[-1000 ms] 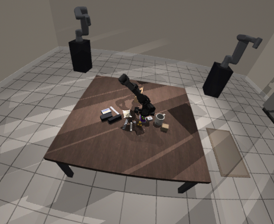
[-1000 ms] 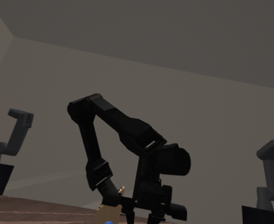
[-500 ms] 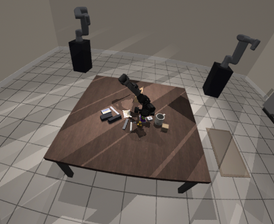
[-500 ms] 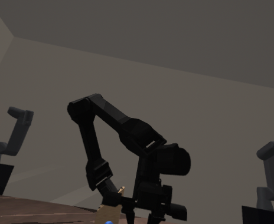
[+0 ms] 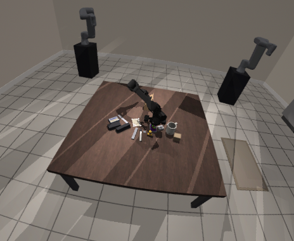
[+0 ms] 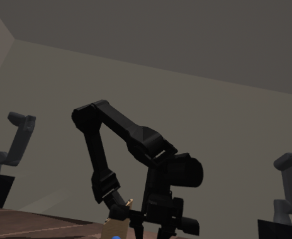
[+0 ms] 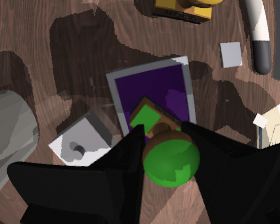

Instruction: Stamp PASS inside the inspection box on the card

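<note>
The purple ink pad is 30 mm below my gripper tip. From my gripper tip the other things lie so: yellow stamp 90 mm ahead, 10 mm to the right, 20 mm below; blue stamp 80 mm behind, 80 mm to the right, 20 mm below; PASS stamp right at my gripper tip.
</note>
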